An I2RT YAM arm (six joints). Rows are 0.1 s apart.
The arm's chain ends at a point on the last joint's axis. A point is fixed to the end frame.
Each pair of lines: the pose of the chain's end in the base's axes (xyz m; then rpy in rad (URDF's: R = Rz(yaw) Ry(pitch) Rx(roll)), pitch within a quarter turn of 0, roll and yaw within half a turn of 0), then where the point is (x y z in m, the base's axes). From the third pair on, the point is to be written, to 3 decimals.
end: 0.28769 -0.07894 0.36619 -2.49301 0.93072 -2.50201
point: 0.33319 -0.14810 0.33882
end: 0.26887 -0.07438 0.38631 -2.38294 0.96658 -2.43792
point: 0.31428 -0.14539 0.36399
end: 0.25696 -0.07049 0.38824 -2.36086 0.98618 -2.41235
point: 0.303 -0.141 0.367
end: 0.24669 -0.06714 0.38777 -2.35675 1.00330 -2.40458
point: 0.294 -0.137 0.366
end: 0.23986 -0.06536 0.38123 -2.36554 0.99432 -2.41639
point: 0.286 -0.136 0.359
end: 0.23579 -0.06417 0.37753 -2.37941 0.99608 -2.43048
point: 0.282 -0.135 0.355
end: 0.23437 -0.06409 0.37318 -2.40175 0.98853 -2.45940
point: 0.280 -0.135 0.350
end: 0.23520 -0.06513 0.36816 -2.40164 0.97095 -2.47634
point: 0.279 -0.137 0.345
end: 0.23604 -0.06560 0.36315 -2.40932 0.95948 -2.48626
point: 0.279 -0.138 0.340
